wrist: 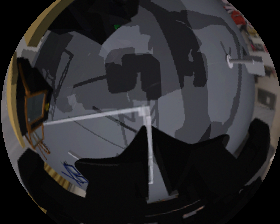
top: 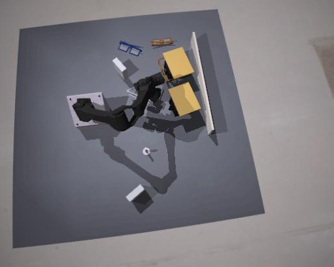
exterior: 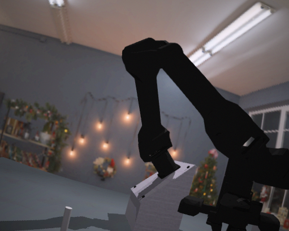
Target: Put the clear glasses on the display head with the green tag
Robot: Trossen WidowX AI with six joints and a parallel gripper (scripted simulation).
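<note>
My gripper tip is now 28 cm to the left of the white peg and 2 cm above it. From my gripper tip the other things lie so: long white wall: 33 cm ahead, 9 cm to the left, 1 cm above.
</note>
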